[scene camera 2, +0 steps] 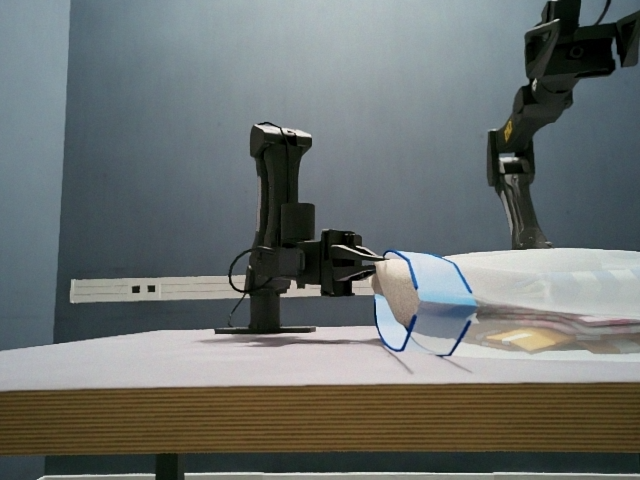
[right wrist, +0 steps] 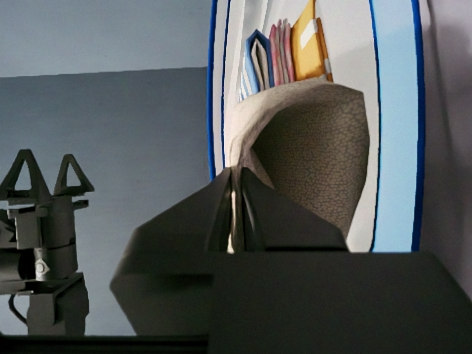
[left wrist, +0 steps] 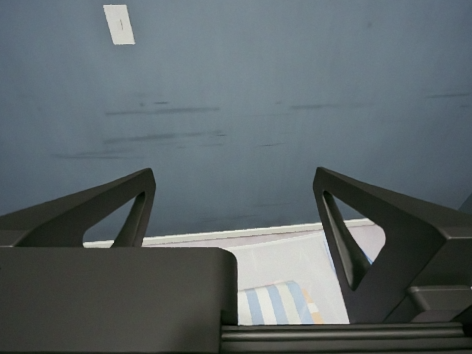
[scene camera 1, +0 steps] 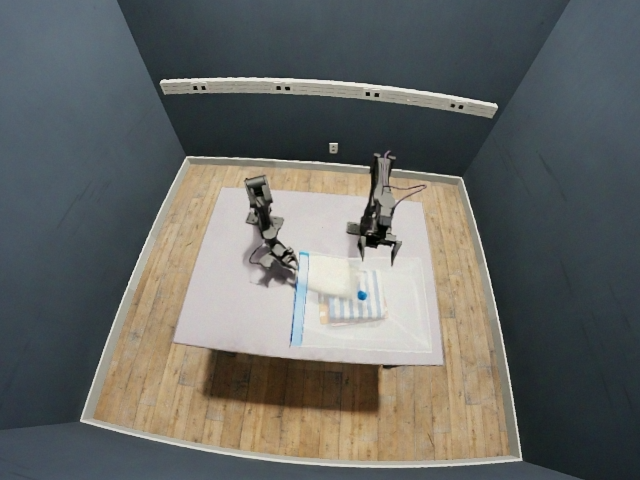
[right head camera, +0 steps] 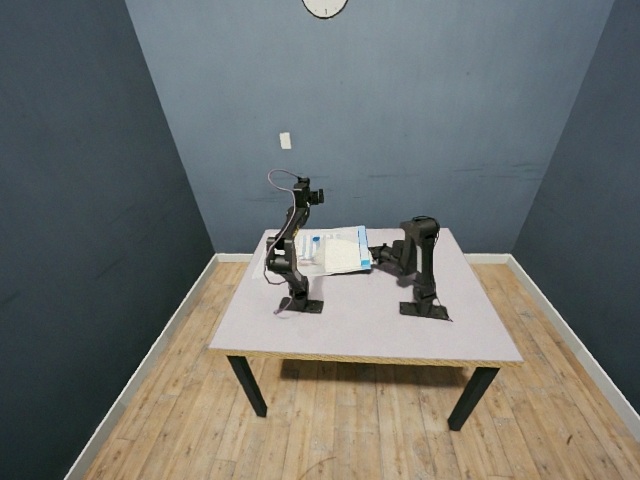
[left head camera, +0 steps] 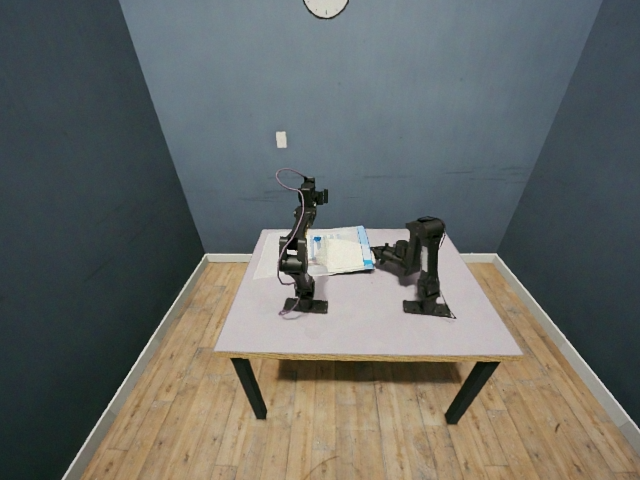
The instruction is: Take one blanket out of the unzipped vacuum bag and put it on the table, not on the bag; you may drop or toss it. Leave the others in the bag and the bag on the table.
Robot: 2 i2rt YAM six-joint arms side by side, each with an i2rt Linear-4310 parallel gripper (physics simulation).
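The clear vacuum bag (left head camera: pixel 364 242) (scene camera 1: pixel 298 310) (scene camera 2: pixel 449 291) (right wrist: pixel 397 125) lies on the table, its blue-edged mouth open. My right gripper (left head camera: pixel 373 252) (scene camera 1: pixel 296 266) (scene camera 2: pixel 379 262) (right wrist: pixel 236 176) is shut on the cream blanket (left head camera: pixel 345 253) (scene camera 1: pixel 330 276) (scene camera 2: pixel 400 291) (right wrist: pixel 325 150) at the mouth. The blanket's gripped edge is at the opening; most of it is inside. A blue-and-white striped blanket (scene camera 1: pixel 356 308) (left wrist: pixel 277 305) (right wrist: pixel 257 55), a pink one (right wrist: pixel 281 50) and an orange one (scene camera 2: pixel 527 338) (right wrist: pixel 307 45) are stacked in the bag. My left gripper (left head camera: pixel 325 196) (scene camera 1: pixel 377 260) (left wrist: pixel 234 176) is open and empty, above the table.
The table (left head camera: pixel 361 320) (scene camera 1: pixel 227 310) carries both arm bases. The bag's blue valve (scene camera 1: pixel 362 295) is near the striped blanket. The left arm stands beside the bag. A room wall (left head camera: pixel 361 155) rises behind the table in the left head view.
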